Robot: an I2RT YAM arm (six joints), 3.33 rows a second.
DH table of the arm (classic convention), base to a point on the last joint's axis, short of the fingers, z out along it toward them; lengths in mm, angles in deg. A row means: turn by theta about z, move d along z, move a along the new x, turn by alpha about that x. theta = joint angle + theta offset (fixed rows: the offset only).
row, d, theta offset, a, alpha
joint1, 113.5, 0, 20, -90
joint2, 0, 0, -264, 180
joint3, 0, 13.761, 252.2, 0
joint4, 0, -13.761, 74, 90
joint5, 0, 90, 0, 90
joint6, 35.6, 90, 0, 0
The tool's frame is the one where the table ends.
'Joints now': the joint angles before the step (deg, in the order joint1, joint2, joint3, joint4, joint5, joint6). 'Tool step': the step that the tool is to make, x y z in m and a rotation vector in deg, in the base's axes. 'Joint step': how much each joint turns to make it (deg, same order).
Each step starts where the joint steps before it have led.
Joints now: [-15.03, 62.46, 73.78, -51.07, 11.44, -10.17]
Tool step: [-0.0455, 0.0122, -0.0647, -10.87, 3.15, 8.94]
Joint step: [0.00, -16.22, -22.43, 8.92, 0.02, -14.72]
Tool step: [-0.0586, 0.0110, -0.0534, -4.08, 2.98, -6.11]
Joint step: [0.04, -18.24, -14.52, -5.56, 7.74, 0.07]
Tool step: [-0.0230, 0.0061, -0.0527, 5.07, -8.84, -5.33]
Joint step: [-0.09, -15.62, -13.53, 2.05, -0.11, 9.41]
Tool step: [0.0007, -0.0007, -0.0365, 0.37, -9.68, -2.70]
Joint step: [0.00, -11.03, -10.76, 7.62, 0.85, 4.08]
